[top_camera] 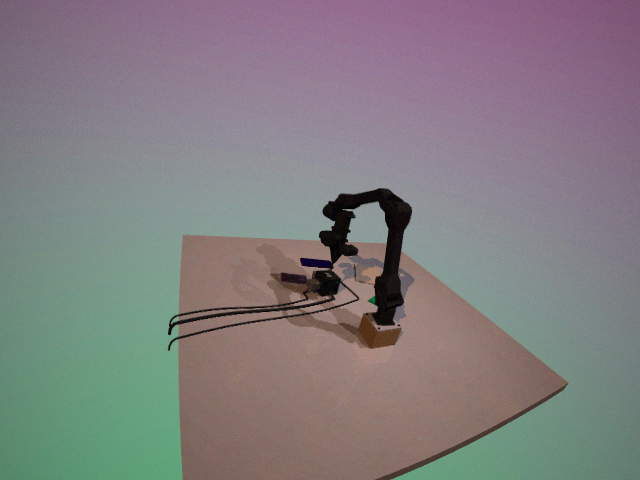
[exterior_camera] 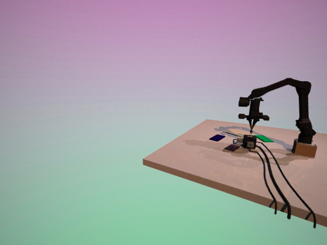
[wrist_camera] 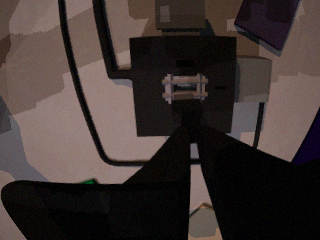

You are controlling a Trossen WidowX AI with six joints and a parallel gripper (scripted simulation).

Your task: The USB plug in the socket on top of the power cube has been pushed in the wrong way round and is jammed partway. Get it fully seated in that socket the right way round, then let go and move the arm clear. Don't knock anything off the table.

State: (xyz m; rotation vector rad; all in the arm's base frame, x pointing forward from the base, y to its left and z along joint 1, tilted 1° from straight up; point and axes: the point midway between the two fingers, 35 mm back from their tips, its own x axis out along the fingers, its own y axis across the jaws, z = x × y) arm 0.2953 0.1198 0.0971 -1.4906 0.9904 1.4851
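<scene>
Now: gripper tip 10 mm above the usb plug. From my gripper tip the other things lie so: beige pad: 180 mm ahead, 260 mm to the right, 130 mm below; then green card: 40 mm behind, 250 mm to the right, 130 mm below; then dark blue card: 250 mm ahead, 10 mm to the right, 130 mm below.
</scene>
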